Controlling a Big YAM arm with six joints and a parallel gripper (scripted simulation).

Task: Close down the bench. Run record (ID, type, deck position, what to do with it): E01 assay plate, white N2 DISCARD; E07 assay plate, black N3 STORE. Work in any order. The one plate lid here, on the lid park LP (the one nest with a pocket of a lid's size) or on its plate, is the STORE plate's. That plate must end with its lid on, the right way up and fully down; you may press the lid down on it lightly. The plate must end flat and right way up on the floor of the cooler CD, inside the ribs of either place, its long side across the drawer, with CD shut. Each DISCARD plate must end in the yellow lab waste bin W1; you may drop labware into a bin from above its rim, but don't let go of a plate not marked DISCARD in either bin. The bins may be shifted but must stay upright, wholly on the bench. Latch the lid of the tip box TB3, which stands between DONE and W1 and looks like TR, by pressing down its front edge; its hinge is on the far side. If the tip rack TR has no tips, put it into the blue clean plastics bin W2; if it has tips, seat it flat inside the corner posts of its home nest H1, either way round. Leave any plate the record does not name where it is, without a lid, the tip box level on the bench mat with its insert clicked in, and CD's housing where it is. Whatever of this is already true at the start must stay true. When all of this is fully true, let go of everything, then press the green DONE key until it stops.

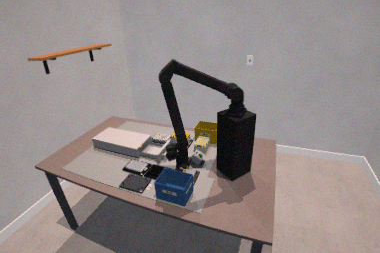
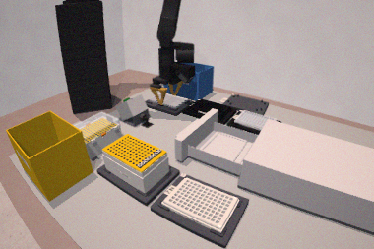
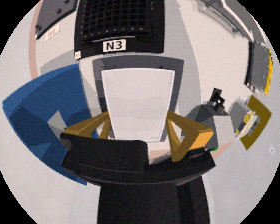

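The dark lid park nest lies 2 cm below my hand. Round my hand: DONE key block: 1 cm behind, 16 cm to the right, 3 cm above; blue bin W2: 4 cm behind, 16 cm to the left, 1 cm above; plate lid: right at my hand.
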